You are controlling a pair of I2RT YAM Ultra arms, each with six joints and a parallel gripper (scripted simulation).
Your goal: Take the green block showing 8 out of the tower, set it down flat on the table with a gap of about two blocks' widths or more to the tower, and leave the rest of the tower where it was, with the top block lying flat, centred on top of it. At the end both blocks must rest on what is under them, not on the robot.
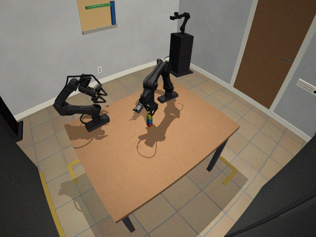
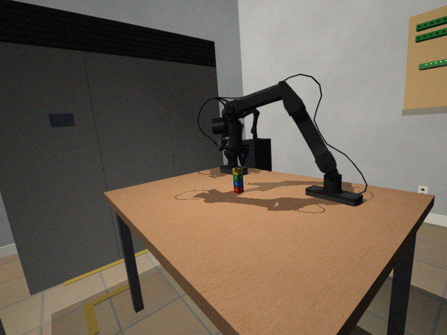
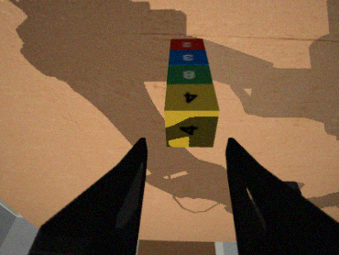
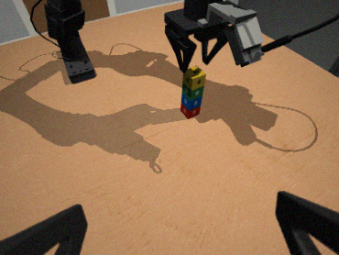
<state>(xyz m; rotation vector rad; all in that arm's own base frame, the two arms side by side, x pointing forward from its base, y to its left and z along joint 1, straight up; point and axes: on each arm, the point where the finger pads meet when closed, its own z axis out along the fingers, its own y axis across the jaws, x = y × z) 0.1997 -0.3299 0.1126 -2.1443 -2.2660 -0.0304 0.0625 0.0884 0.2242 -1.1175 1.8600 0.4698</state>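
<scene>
Now: the yellow block showing 4 3 cm below my left hand and 1 cm to the right of it. Also, from my left hand: green block showing 8: 6 cm below, 1 cm to the right.
The green block showing 8 lies 260 mm to the left of my right hand, 180 mm below it and 170 mm ahead of it. Also, from my right hand: yellow block showing 4: 260 mm to the left, 170 mm ahead, 150 mm below.
</scene>
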